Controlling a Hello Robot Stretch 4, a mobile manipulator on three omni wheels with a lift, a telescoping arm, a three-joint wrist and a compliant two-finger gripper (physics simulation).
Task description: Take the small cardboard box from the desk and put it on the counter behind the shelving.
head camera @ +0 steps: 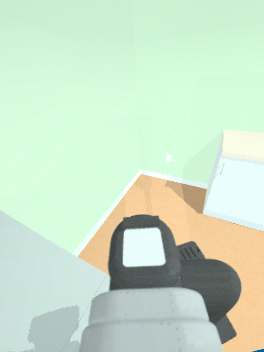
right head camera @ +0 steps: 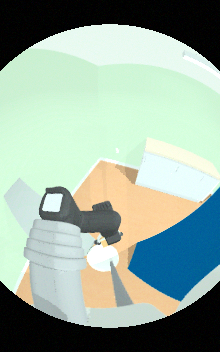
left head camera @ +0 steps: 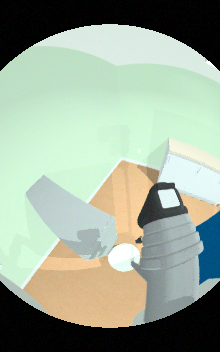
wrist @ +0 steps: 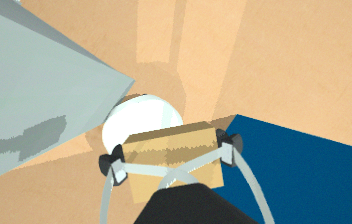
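Pixels of known places: gripper, fingertip midpoint: (wrist: 171, 149); robot's base, link origin: (right head camera: 103, 256) (left head camera: 123, 256) (wrist: 146, 130).
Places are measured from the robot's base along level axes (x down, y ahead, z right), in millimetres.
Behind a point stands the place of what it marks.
The small cardboard box (wrist: 172, 145) {x -1037, y 177, z 85 mm} (right head camera: 104, 243) {x -1037, y 133, z 65 mm} is held between the two fingertips of my gripper (wrist: 171, 149) {x -990, y 161, z 87 mm} (right head camera: 108, 238) {x -990, y 161, z 87 mm}, which is shut on its two sides. In the wrist view the box is above the floor, in front of a white disc. The counter, with a cream top (head camera: 242, 142) {x -882, y 1424, z 1020 mm} (left head camera: 192, 152) {x -882, y 1239, z 1269 mm} (right head camera: 175, 156) {x -882, y 1078, z 1254 mm} and white doors, stands against the far wall at the right, apart from my gripper. The blue shelving (left head camera: 210, 245) {x -1082, y -17, z 439 mm} (right head camera: 170, 250) {x -960, y -7, z 445 mm} (wrist: 290, 170) {x -652, y 44, z 471 mm} is near on the right. The desk does not show.
The grey shelf unit (head camera: 45, 290) {x -1033, y 251, z -284 mm} (left head camera: 70, 215) {x -1032, y 275, z -350 mm} (right head camera: 21, 200) {x -1032, y 375, z -569 mm} (wrist: 50, 85) {x -855, y 216, z -127 mm} is close on the left; its corner is near the held box in the wrist view. A white disc (left head camera: 124, 257) {x -187, y -5, z 7 mm} (right head camera: 102, 257) {x -187, y -2, z 2 mm} (wrist: 140, 120) {x -187, y 81, z -24 mm} is low below the gripper. Green walls meet in a corner ahead.
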